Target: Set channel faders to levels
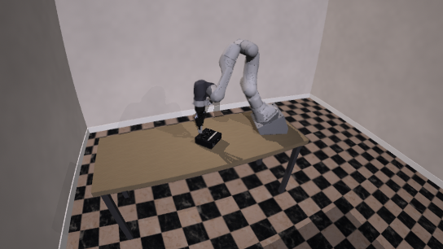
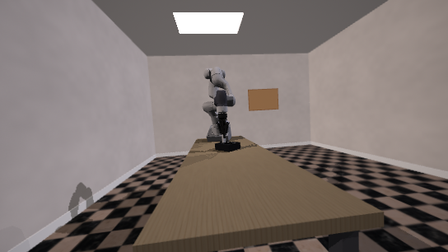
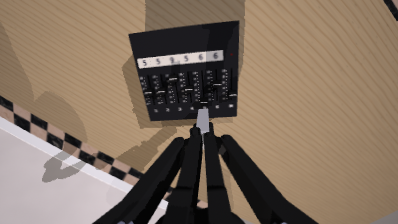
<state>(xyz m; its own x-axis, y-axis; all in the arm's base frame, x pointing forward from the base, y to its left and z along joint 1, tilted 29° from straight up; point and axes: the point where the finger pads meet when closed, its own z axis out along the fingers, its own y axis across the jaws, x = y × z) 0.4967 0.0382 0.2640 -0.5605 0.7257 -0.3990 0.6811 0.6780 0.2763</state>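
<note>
The master fader lies 60 mm to the left of my hand, 40 mm below it and 20 mm ahead of it. Also, from my hand: channel fader cap 70 mm behind, 40 mm below, 20 mm to the left.
</note>
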